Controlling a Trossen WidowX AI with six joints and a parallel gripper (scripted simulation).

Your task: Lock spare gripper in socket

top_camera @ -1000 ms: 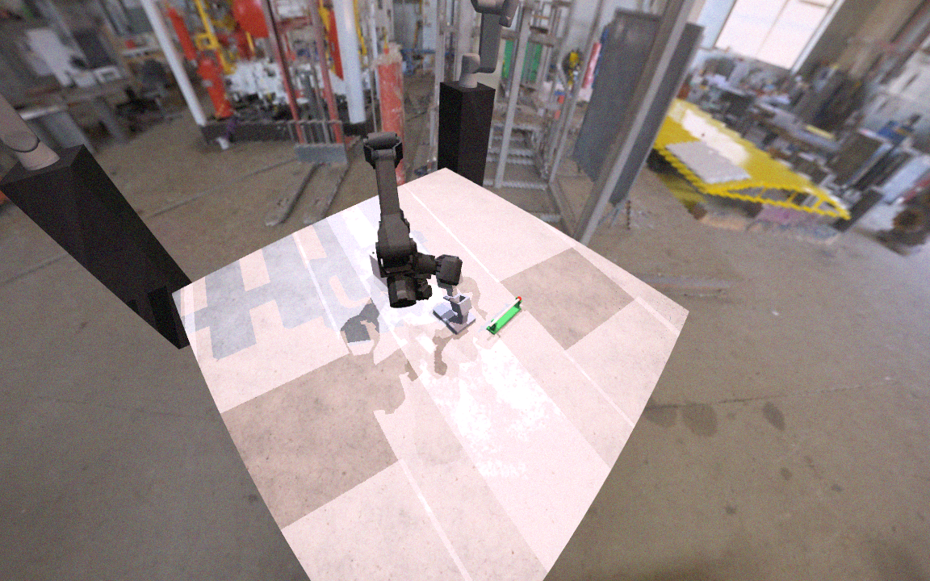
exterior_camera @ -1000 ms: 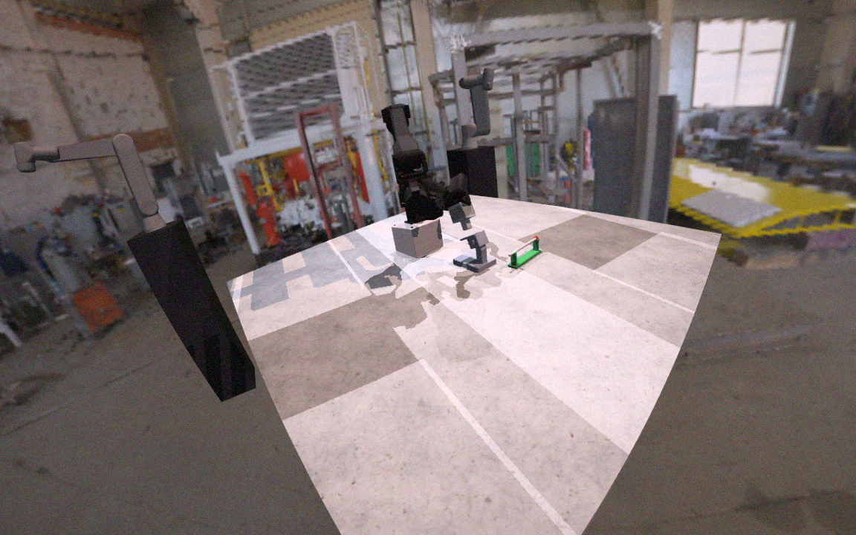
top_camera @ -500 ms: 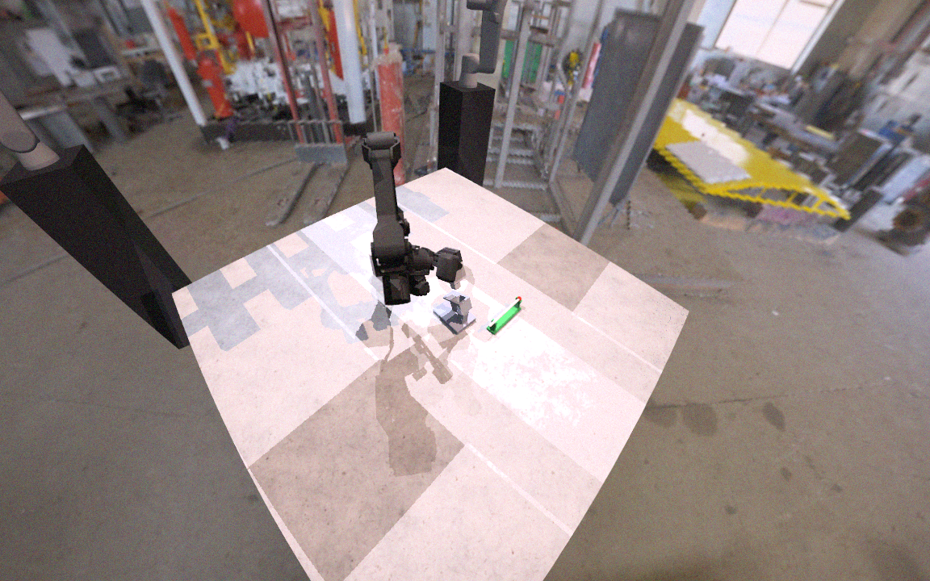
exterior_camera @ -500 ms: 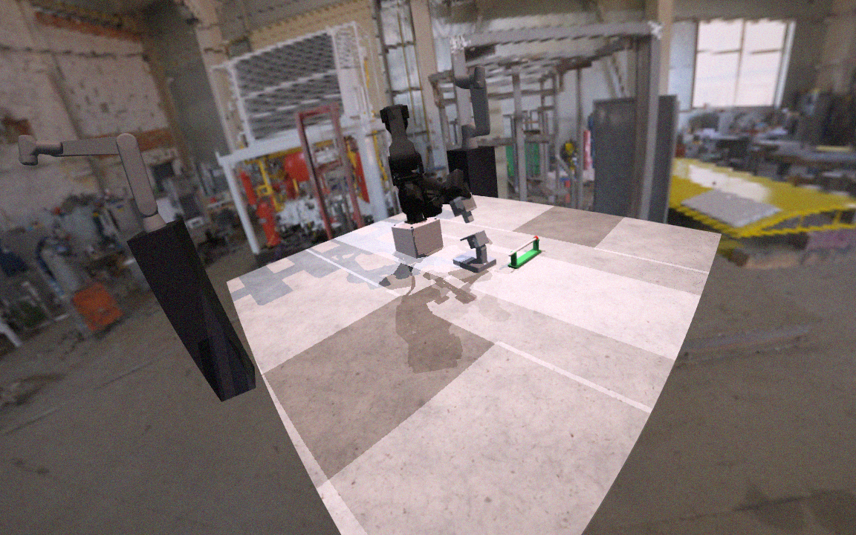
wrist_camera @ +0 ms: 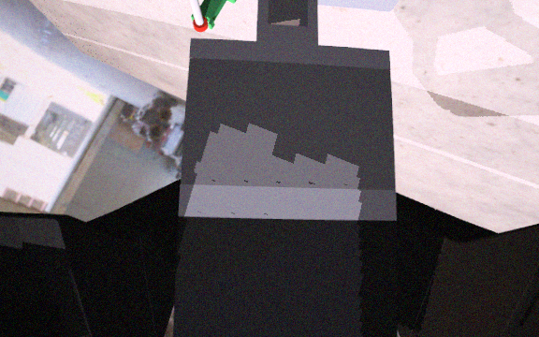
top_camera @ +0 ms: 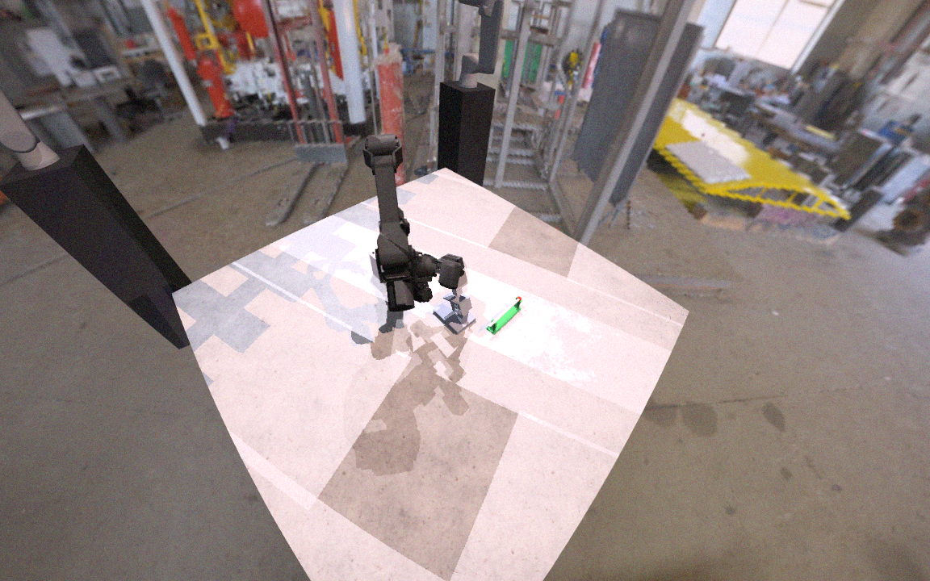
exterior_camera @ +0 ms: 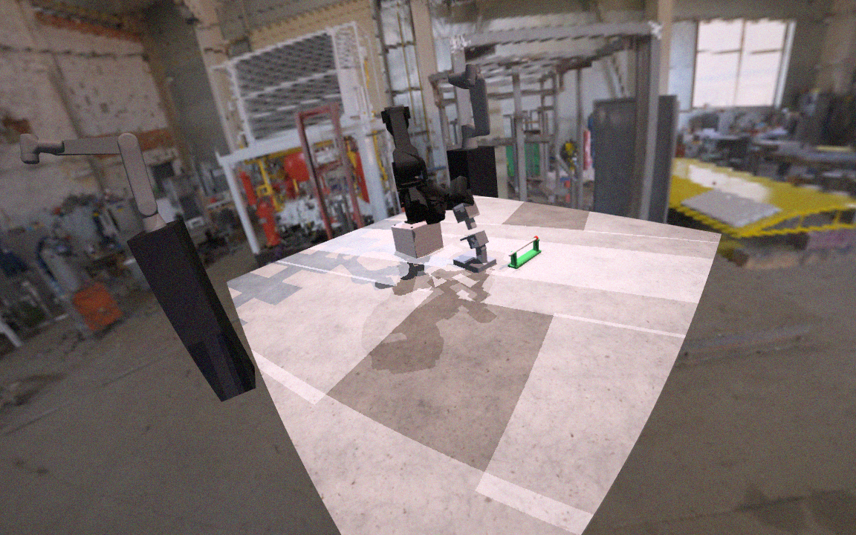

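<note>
My gripper tip is now 110 mm short of the green stand, 120 mm to the right of it and 150 mm above it. The rest, counted from my gripper tip: spare gripper (10 mm ahead, 10 mm to the right, 10 mm below); then socket (30 mm ahead, 10 mm to the right, 120 mm below).
</note>
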